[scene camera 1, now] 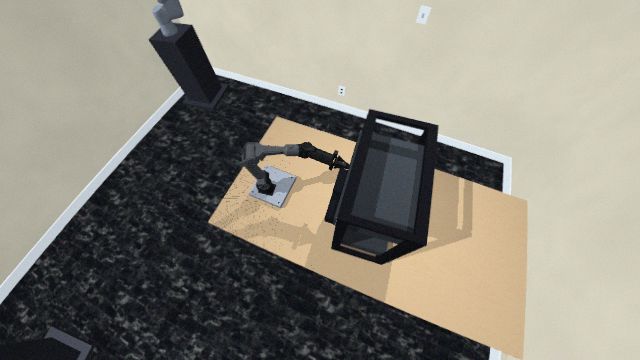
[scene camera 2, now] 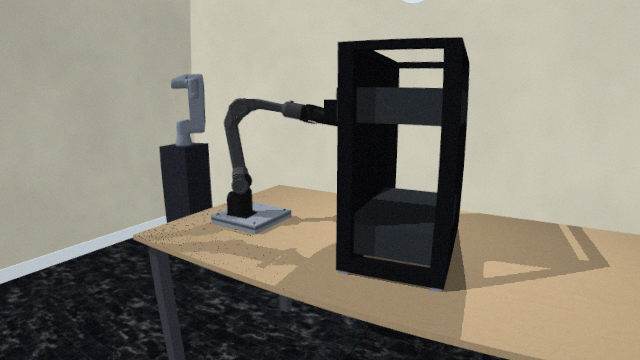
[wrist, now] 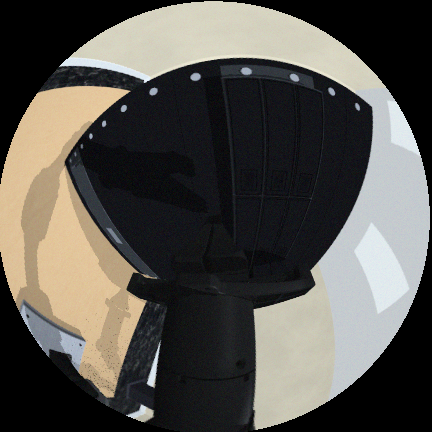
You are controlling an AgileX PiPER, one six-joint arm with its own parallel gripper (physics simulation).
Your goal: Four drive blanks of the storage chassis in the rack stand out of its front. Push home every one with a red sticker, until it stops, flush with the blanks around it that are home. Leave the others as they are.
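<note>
The storage chassis (wrist: 280, 140) shows its dark front in the wrist view, with several narrow drive blanks side by side in two rows, split by thin lines. It sits in the black rack (scene camera 1: 431, 185) (scene camera 2: 346, 165). My gripper (scene camera 1: 347, 166) (wrist: 215, 221) is shut and empty, its fingertips close together at the rack's front. In the second scene view the rack's front post hides the fingertips. The gripper body covers the lower part of the blanks in the wrist view. No red sticker can be made out; how far each blank stands out, and whether the tips touch one, cannot be told.
A dark block (scene camera 1: 336, 200) juts from the rack's front. A lower grey unit (scene camera 2: 392, 245) sits in the rack's bottom. The arm's base plate (scene camera 1: 285, 187) (scene camera 2: 272, 215) is on the wooden table (scene camera 1: 460, 280) (scene camera 2: 525, 310). Another arm stands on a dark pedestal (scene camera 1: 187, 65) (scene camera 2: 185, 175).
</note>
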